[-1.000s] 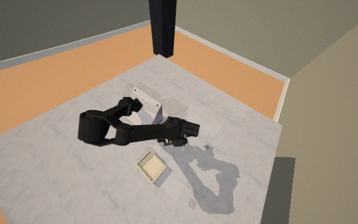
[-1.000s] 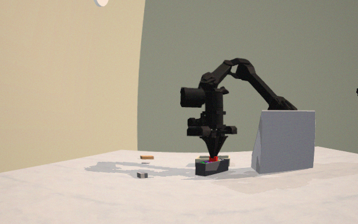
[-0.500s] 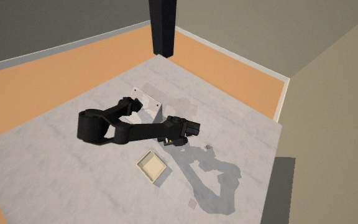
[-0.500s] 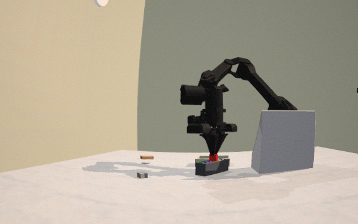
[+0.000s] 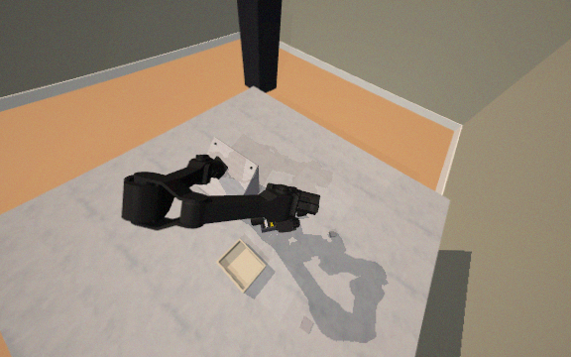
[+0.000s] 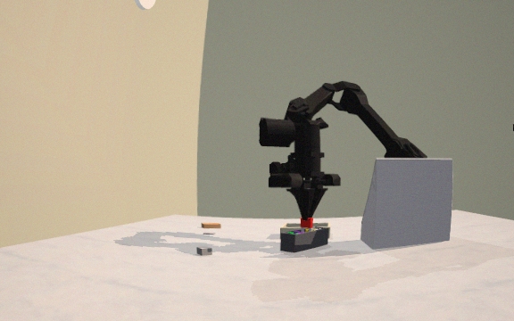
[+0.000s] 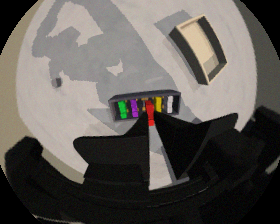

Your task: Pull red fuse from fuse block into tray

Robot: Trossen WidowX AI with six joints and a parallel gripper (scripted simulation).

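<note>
Now: gripper tip 20 mm short of the beige tray, 180 mm to the left of it and 60 mm above it. From my gripper tip the other things lie so: red fuse (10 mm below); small grey cube (180 mm ahead, 140 mm to the left, 60 mm below).
</note>
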